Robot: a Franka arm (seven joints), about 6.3 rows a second.
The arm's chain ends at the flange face. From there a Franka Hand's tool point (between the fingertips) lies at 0.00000 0.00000 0.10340 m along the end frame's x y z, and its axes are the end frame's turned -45 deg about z.
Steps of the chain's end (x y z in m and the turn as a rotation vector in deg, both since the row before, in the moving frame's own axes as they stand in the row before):
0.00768, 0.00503, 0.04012, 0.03, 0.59, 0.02
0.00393, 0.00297, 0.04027, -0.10, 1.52, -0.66
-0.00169, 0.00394, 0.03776, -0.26, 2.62, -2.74
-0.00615, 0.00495, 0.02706, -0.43, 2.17, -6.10
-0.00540, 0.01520, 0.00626, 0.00, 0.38, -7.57
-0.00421, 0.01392, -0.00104, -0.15, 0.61, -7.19
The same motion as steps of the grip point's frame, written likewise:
0.00266, 0.00970, 0.04011, -0.40, 0.44, 0.02
0.00250, 0.00694, 0.04023, -1.15, 1.00, -0.66
-0.00088, 0.00519, 0.03765, -2.04, 1.67, -2.74
-0.00546, 0.00234, 0.02698, -1.84, 1.23, -6.10
-0.01405, 0.00738, 0.00626, -0.27, 0.27, -7.57
-0.01217, 0.00780, -0.00105, -0.54, 0.33, -7.19

